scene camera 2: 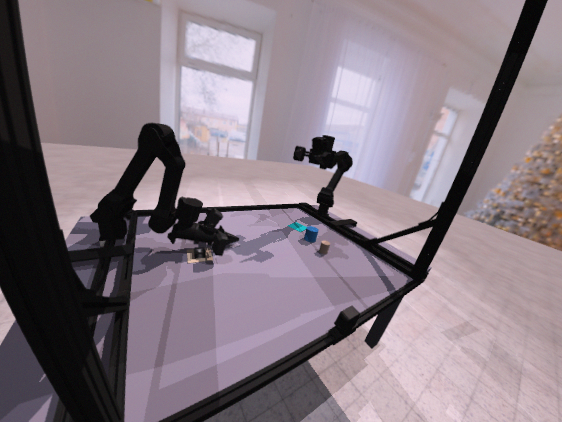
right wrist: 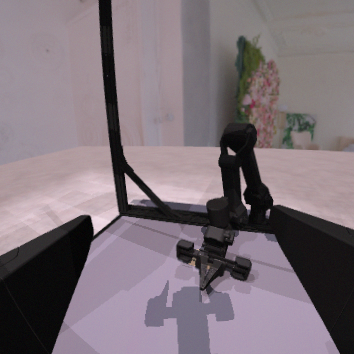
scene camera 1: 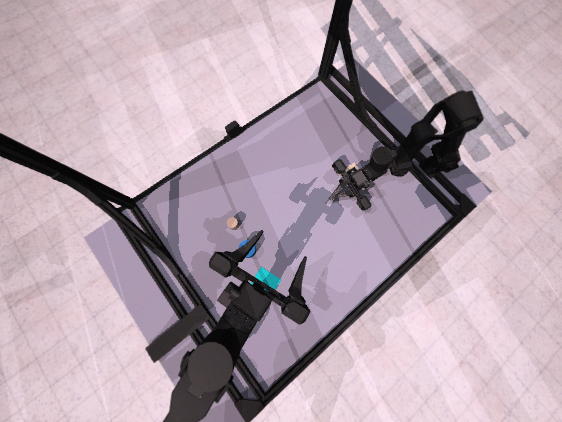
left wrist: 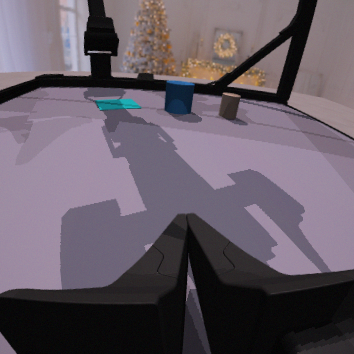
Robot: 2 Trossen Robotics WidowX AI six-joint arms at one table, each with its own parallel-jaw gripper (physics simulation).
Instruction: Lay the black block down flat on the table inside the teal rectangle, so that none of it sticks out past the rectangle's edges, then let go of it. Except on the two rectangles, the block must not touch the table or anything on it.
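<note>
The black block rests on a tan rectangle at the left arm's side of the table. My left gripper is shut on nothing and hangs low over the table, its fingertips past the block. The block does not show in the left wrist view. The teal rectangle lies bare at the far side. My right gripper is wide open and empty, high above the teal rectangle.
A blue cylinder stands right next to the teal rectangle, and a tan cylinder stands just beyond it. A black frame with corner posts rims the table.
</note>
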